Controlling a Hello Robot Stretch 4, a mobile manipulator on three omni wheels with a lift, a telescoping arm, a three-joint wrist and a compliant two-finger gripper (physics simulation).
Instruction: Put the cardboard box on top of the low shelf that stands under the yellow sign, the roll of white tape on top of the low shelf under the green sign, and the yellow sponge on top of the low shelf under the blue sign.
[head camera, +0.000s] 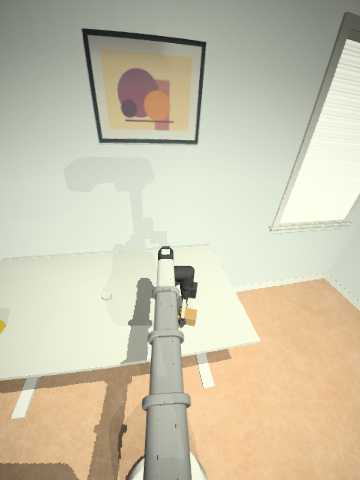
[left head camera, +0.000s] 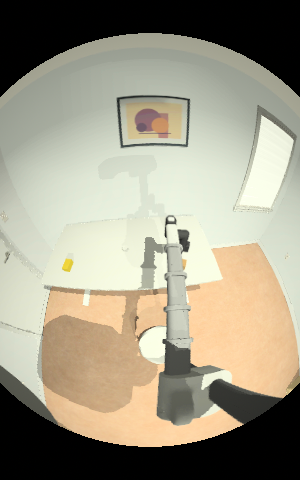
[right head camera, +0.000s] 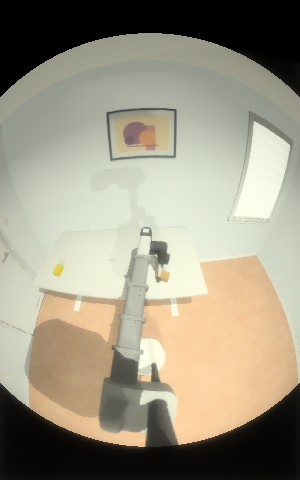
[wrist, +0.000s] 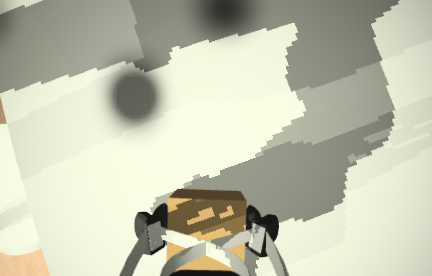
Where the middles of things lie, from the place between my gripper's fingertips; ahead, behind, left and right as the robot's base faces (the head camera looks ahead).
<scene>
My hand is 20 mm to the left of the cardboard box (wrist: 204, 214) and 20 mm below it. Also, from my hand: framed picture (head camera: 145, 88) (930 mm above, 620 mm ahead, 170 mm to the left).
</scene>
